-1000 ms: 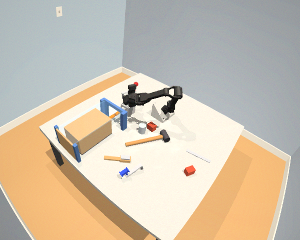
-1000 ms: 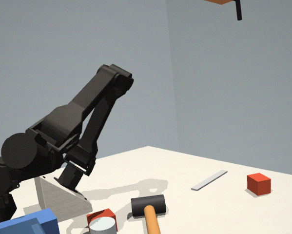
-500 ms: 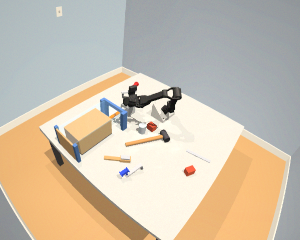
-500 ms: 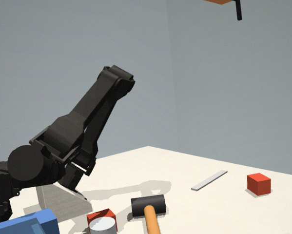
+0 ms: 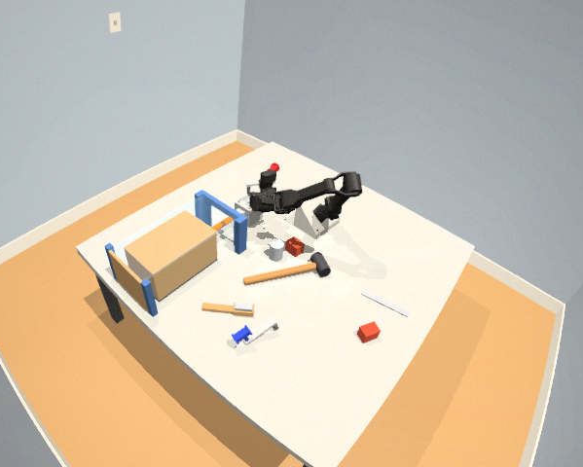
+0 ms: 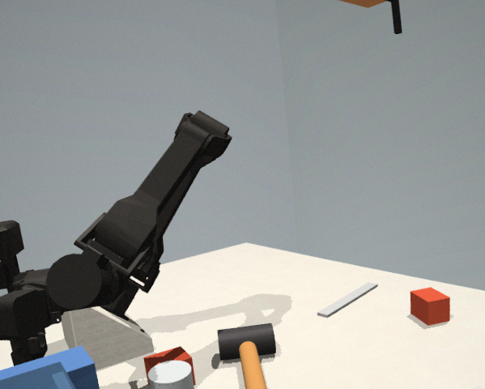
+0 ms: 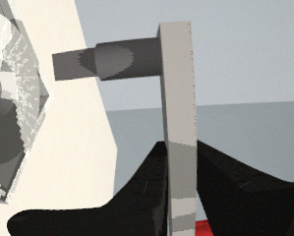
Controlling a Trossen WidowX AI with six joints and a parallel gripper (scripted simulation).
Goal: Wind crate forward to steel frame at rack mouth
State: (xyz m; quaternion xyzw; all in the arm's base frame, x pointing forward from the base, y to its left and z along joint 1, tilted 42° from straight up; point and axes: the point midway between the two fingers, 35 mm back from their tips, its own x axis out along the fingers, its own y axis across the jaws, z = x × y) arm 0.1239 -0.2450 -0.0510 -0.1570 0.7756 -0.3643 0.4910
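My gripper tip is now 4 cm past the red knob, 4 cm to the right of it and 4 cm below it. Also, from my gripper tip: grey crank bar 1 cm behind, 2 cm to the left, 1 cm above; then grey winch 3 cm ahead, 2 cm to the right, 15 cm below; then blue frame 20 cm ahead, 3 cm to the right, 7 cm below.
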